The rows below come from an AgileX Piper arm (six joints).
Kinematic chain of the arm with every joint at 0, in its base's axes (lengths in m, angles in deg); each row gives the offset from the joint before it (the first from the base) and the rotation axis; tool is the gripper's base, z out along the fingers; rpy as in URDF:
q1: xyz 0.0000 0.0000 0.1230 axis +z
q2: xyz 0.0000 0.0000 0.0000 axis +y
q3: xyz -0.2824 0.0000 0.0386 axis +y
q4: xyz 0.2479 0.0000 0.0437 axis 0.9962 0 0.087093
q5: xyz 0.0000 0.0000 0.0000 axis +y
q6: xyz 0.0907 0.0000 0.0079 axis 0.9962 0 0.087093
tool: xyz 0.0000 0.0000 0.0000 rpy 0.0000 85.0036 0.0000
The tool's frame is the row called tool.
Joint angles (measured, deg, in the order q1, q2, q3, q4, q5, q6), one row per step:
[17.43, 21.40, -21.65, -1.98, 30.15, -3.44]
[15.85, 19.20, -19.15, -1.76, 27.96, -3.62]
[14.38, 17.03, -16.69, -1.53, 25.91, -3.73]
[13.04, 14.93, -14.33, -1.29, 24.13, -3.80]
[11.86, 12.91, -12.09, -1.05, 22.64, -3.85]
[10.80, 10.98, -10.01, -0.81, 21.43, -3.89]
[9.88, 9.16, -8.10, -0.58, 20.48, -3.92]
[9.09, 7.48, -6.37, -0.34, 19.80, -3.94]
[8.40, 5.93, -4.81, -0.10, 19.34, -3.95]
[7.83, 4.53, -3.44, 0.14, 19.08, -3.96]
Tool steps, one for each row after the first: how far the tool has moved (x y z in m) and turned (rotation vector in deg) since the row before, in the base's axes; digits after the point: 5 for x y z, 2 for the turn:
[-0.00303, -0.00292, -0.00822, 0.59, -1.79, -1.42]
[-0.00291, -0.00255, -0.00838, 0.58, -1.67, -1.35]
[-0.00275, -0.00219, -0.00843, 0.53, -1.44, -1.25]
[-0.00258, -0.00184, -0.00839, 0.46, -1.20, -1.12]
[-0.00237, -0.00156, -0.00809, 0.40, -1.00, -1.01]
[-0.00212, -0.00129, -0.00770, 0.35, -0.81, -0.88]
[-0.00186, -0.00104, -0.00729, 0.32, -0.59, -0.76]
[-0.00162, -0.00085, -0.00682, 0.30, -0.41, -0.67]
[-0.00139, -0.00066, -0.00621, 0.27, -0.25, -0.55]

